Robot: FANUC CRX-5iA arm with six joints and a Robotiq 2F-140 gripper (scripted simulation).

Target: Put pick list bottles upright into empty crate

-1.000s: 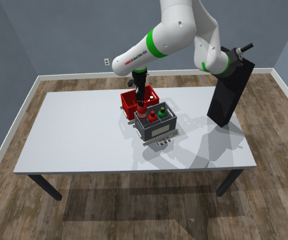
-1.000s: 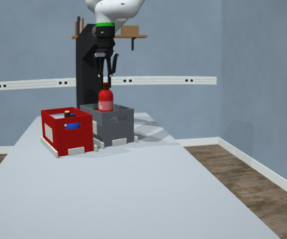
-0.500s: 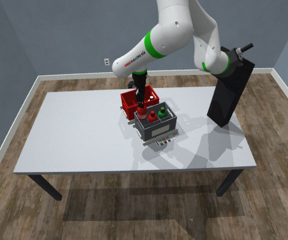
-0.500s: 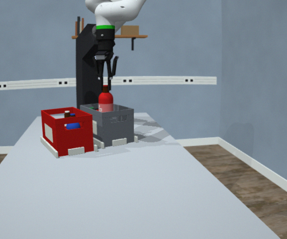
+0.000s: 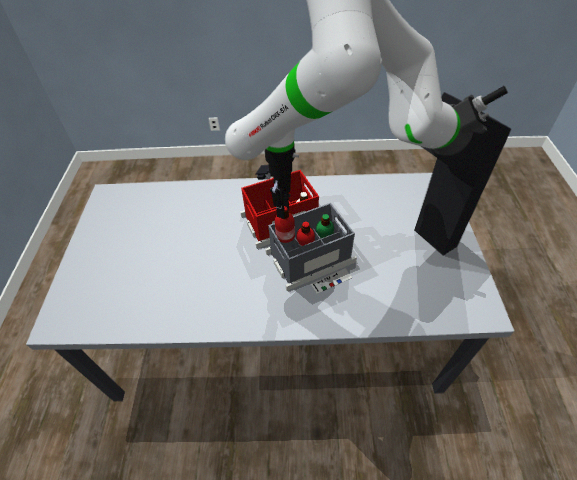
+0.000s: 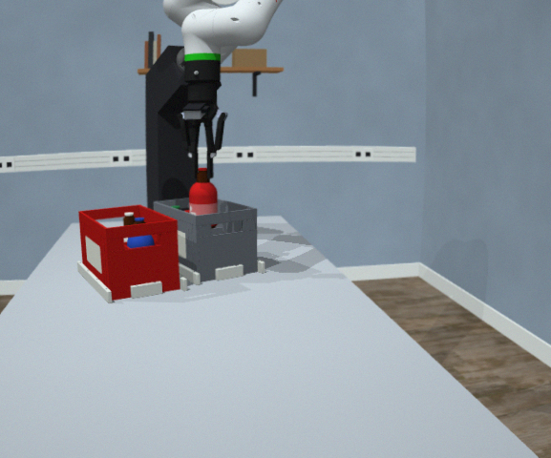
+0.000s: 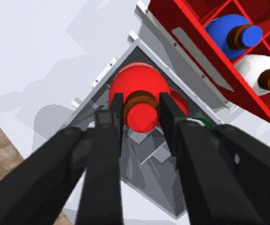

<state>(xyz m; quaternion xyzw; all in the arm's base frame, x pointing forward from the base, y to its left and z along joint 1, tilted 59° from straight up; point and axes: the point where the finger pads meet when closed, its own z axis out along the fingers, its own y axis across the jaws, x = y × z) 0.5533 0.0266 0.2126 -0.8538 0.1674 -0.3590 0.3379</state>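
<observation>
Now: hand 210 mm above the red bottle, 70 mm past it and 60 mm to the left of it. From my hand the other things lie so: grey crate: 210 mm below, 100 mm behind, 30 mm to the right; then blue-label bottle: 210 mm below, 160 mm to the right, 60 mm ahead; then green-label bottle: 210 mm below, 130 mm behind, 120 mm to the right.
</observation>
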